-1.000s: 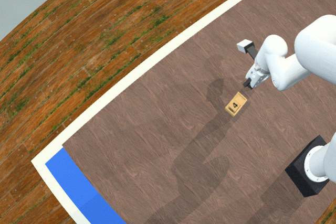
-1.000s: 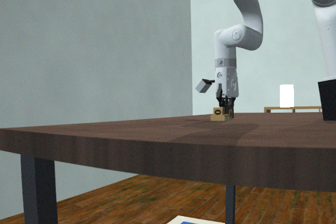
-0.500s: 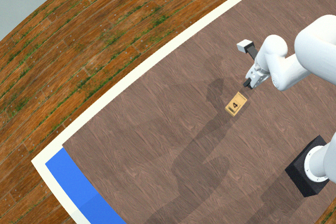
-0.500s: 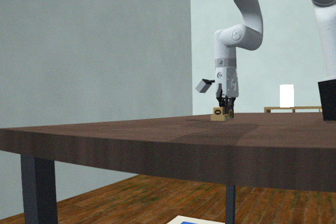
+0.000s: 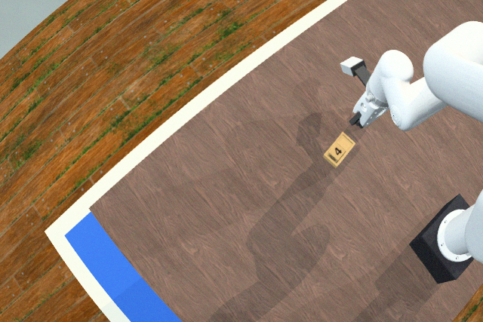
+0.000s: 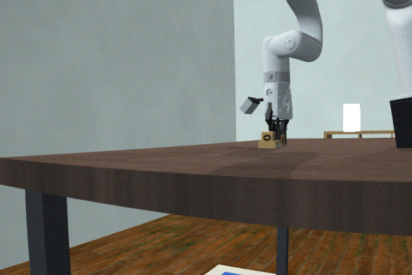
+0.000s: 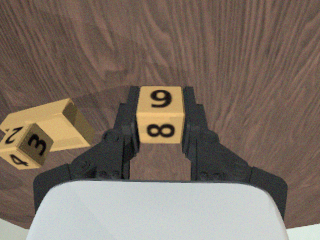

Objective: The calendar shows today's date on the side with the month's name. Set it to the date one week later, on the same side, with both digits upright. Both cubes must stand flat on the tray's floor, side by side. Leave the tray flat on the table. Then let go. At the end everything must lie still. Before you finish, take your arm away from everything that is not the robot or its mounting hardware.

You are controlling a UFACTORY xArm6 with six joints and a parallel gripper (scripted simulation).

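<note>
The wooden cube is 10 mm below my hand. Round my hand: tray (110 mm to the left, 10 mm below).
</note>
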